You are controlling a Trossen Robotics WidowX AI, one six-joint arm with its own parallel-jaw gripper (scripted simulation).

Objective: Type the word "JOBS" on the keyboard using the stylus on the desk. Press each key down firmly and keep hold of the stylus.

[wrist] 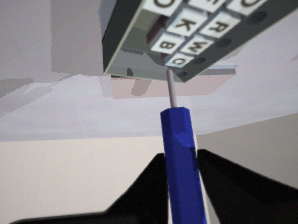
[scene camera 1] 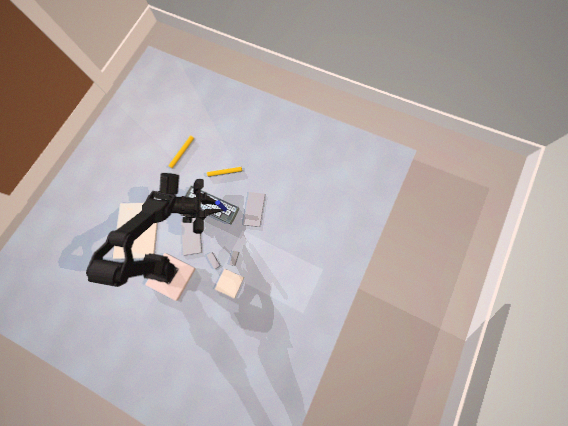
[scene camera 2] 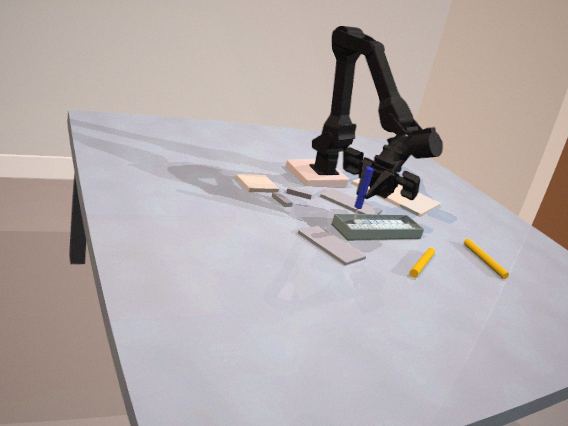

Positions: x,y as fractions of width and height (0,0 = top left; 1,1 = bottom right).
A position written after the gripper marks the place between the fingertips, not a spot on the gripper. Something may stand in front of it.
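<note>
Scene camera 1 shows the gripper (scene camera 1: 0.39,0.49), and scene camera 2 shows the gripper (scene camera 2: 0.64,0.46) as well. In the wrist view, too, the gripper (wrist: 0.61,0.71) can be seen.
</note>
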